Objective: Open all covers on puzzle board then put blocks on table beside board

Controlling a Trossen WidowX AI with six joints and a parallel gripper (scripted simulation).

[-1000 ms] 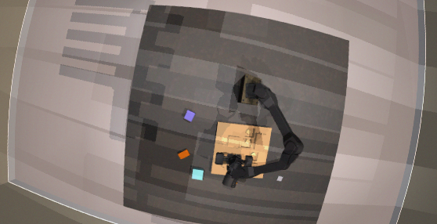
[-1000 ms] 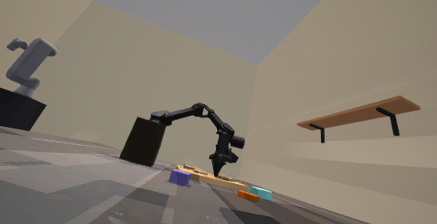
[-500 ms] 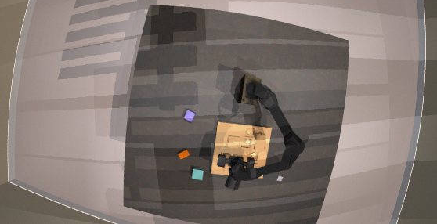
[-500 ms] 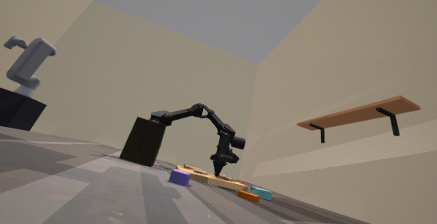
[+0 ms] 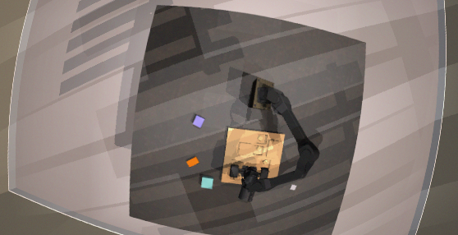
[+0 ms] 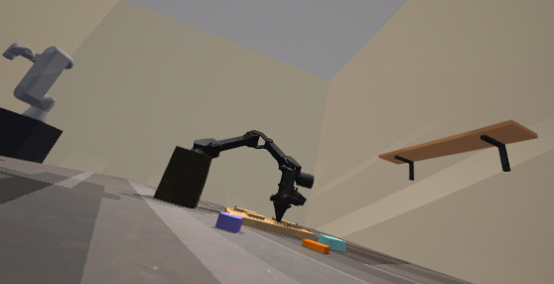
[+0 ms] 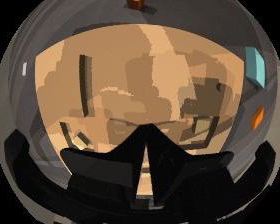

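Now: the puzzle board 4 cm behind my gripper tip and 4 cm to the left of it. From my gripper tip the other things lie so: cyan block (9 cm ahead, 21 cm to the right, 1 cm below); then orange block (2 cm behind, 29 cm to the right, 2 cm below); then tiny orange piece (14 cm ahead, 1 cm below).
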